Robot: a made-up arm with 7 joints. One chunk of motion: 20 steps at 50 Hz.
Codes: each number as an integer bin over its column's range. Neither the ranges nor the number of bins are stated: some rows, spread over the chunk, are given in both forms.
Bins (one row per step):
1: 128 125 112 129 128 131
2: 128 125 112 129 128 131
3: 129 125 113 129 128 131
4: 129 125 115 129 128 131
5: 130 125 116 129 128 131
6: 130 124 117 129 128 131
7: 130 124 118 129 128 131
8: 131 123 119 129 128 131
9: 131 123 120 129 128 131
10: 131 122 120 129 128 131
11: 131 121 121 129 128 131
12: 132 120 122 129 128 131
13: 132 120 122 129 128 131
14: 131 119 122 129 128 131
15: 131 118 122 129 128 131
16: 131 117 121 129 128 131
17: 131 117 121 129 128 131
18: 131 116 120 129 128 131
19: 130 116 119 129 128 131
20: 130 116 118 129 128 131
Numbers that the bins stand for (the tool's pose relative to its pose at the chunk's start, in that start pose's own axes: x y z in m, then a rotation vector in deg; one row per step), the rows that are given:
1: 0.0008 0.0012 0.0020 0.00 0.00 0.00
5: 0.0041 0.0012 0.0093 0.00 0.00 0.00
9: 0.0058 -0.0019 0.0165 0.00 0.00 0.00
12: 0.0074 -0.0065 0.0201 0.00 0.00 0.00
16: 0.0058 -0.0111 0.0183 0.00 0.00 0.00
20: 0.0041 -0.0126 0.0129 0.00 0.00 0.00
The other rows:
2: 0.0008 0.0012 0.0020 0.00 0.00 0.00
3: 0.0025 0.0012 0.0038 0.00 0.00 0.00
4: 0.0025 0.0012 0.0075 0.00 0.00 0.00
6: 0.0041 -0.0004 0.0111 0.00 0.00 0.00
7: 0.0041 -0.0004 0.0129 0.00 0.00 0.00
8: 0.0058 -0.0019 0.0147 0.00 0.00 0.00
10: 0.0058 -0.0034 0.0165 0.00 0.00 0.00
11: 0.0058 -0.0049 0.0183 0.00 0.00 0.00
13: 0.0074 -0.0065 0.0201 0.00 0.00 0.00
14: 0.0058 -0.0080 0.0201 0.00 0.00 0.00
15: 0.0058 -0.0095 0.0201 0.00 0.00 0.00
17: 0.0058 -0.0111 0.0183 0.00 0.00 0.00
18: 0.0058 -0.0126 0.0165 0.00 0.00 0.00
19: 0.0041 -0.0126 0.0147 0.00 0.00 0.00

